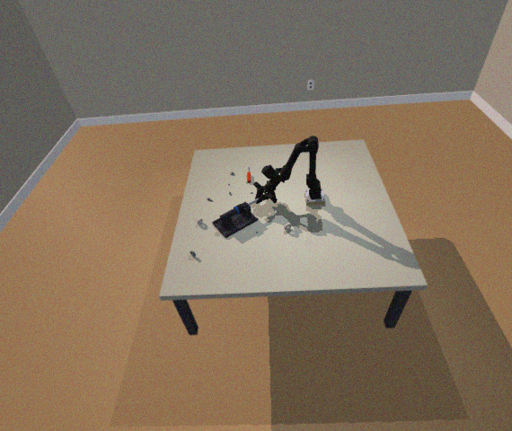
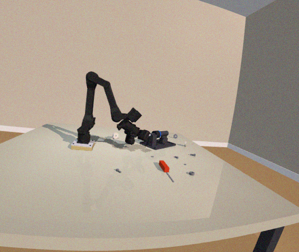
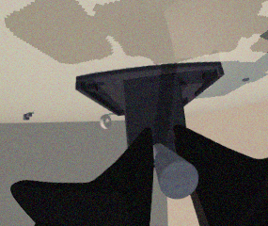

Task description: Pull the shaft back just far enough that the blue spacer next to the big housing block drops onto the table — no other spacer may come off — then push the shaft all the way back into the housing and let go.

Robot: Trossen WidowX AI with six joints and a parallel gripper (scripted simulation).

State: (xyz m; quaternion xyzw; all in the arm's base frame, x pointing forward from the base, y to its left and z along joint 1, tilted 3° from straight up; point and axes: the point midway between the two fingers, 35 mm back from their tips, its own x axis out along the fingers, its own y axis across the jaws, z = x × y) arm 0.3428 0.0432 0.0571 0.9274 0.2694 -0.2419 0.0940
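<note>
Now: the grey shaft 40 mm ahead of my gripper tip, 30 mm to the left of it and 20 mm above it. Round my gripper tip: blue spacer (110 mm ahead, 70 mm to the left, 20 mm above); then pale ring (180 mm to the left, 170 mm behind, 40 mm below).
</note>
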